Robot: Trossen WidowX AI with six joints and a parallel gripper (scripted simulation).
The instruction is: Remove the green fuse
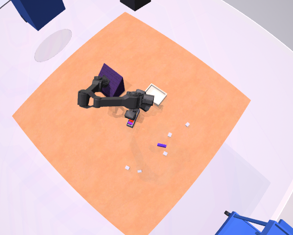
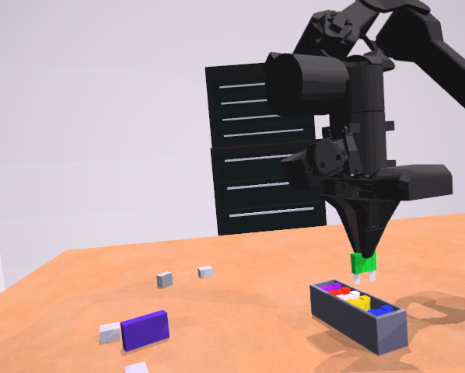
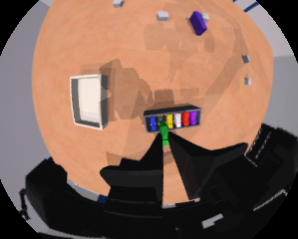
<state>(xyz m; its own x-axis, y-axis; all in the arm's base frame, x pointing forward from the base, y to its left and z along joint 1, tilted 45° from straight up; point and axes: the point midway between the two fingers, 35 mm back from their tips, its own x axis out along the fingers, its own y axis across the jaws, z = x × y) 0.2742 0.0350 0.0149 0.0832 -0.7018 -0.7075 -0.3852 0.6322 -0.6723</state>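
Right now the white tray is 1 cm behind my gripper tip, 18 cm to the left of it and 9 cm below it. The rest, counted from my gripper tip: green fuse (1 cm below).
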